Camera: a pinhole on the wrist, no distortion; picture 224 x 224 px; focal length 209.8 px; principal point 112.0 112.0 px. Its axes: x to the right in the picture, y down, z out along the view. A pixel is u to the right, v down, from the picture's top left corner.
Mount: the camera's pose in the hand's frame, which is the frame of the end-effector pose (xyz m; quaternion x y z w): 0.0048 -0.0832 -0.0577 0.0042 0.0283 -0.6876 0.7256
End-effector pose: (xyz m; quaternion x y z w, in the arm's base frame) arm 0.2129 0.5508 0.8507 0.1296 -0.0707 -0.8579 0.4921
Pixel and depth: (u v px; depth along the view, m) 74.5 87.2 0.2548
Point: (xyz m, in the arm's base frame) 0.1215 0.5914 1.0320
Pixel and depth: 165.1 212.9 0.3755
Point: -0.1276 0.4671 1.0670
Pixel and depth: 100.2 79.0 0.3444
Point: 0.0789 0.6235 1.1123
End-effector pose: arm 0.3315 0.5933 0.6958 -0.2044 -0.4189 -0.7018 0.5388
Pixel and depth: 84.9 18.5 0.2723
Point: 0.2697 0.8390 0.7153
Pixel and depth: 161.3 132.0 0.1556
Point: 0.1900 0.6632 0.7235
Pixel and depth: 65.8 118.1 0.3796
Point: 0.2546 0.8424 0.8918
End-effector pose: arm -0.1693 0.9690 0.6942 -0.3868 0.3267 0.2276 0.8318
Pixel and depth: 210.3 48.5 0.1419
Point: -0.0593 0.9359 0.8338
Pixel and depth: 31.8 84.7 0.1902
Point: -0.1178 1.0626 0.7831
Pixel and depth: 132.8 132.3 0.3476
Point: 0.0548 1.1242 0.8611
